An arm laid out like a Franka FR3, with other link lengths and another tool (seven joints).
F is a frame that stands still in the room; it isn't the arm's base.
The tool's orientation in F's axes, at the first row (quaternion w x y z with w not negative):
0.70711, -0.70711, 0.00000, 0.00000
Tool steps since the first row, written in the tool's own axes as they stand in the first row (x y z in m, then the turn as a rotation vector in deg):
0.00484, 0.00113, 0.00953, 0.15, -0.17, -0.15
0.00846, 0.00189, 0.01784, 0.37, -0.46, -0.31
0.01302, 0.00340, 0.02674, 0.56, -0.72, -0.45
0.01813, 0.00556, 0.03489, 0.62, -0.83, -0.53
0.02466, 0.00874, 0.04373, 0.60, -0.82, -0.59
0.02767, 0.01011, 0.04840, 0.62, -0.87, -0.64
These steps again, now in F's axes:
0.00484, 0.00953, -0.00113, 0.15, -0.15, 0.17
0.00846, 0.01784, -0.00189, 0.37, -0.31, 0.46
0.01302, 0.02674, -0.00340, 0.56, -0.45, 0.72
0.01813, 0.03489, -0.00556, 0.62, -0.53, 0.83
0.02466, 0.04373, -0.00874, 0.60, -0.59, 0.82
0.02767, 0.04840, -0.01011, 0.62, -0.64, 0.87

